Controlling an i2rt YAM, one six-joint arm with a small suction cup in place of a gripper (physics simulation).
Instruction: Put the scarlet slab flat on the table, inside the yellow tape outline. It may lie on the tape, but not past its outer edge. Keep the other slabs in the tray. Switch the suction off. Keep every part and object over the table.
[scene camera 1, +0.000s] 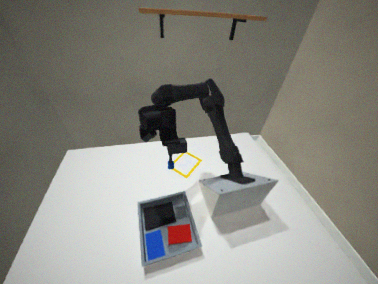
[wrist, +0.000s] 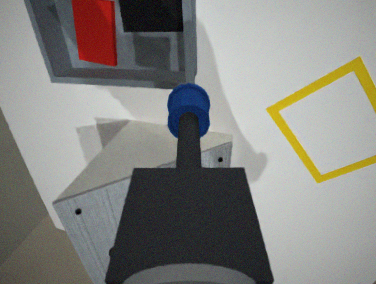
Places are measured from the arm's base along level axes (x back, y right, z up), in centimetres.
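Pixels of known places: hand at its tool point: (scene camera 1: 171, 167) (wrist: 188, 103); arm's base at its link origin: (scene camera 1: 236, 179).
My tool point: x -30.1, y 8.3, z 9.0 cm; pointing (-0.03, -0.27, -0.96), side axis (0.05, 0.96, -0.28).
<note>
For each thing: its top centre in the pictures, then the offset to it from my tool point. "spot": a spot on its surface instead.
- scarlet slab at its top centre: (wrist: 93, 33) (scene camera 1: 179, 233) dx -1.6, dy -20.6, dz -19.1 cm
- grey tray at its top centre: (wrist: 98, 2) (scene camera 1: 166, 222) dx -5.9, dy -16.1, dz -15.4 cm
- blue slab at its top centre: (scene camera 1: 154, 244) dx -12.1, dy -21.7, dz -19.0 cm
- black slab at its top centre: (scene camera 1: 159, 214) dx -8.4, dy -10.5, dz -19.0 cm
- yellow tape outline at a spot on its surface: (wrist: 299, 145) (scene camera 1: 193, 167) spot: dx +15.7, dy +11.9, dz -20.3 cm
The scarlet slab (scene camera 1: 179, 234) (wrist: 96, 32) lies in the grey tray (scene camera 1: 198, 234) (wrist: 120, 82), in its near right part in the scene view. A blue slab (scene camera 1: 155, 245) lies to its left and a black slab (scene camera 1: 159, 215) (wrist: 152, 15) behind them, both in the tray. The yellow tape outline (scene camera 1: 194, 169) (wrist: 299, 145) is on the table beyond the tray, with no slab inside it; its right side is cut off in the wrist view. My gripper, a blue suction cup (scene camera 1: 171, 165) (wrist: 188, 107), hangs in the air above the table, away from the tray's slabs. It is open, with nothing on the cup.
The arm stands on a grey angular base block (scene camera 1: 235, 200) (wrist: 95, 220) to the right of the tray in the scene view. The white table's far edge runs behind the arm. A wooden shelf (scene camera 1: 200, 14) is on the wall, high above the table.
</note>
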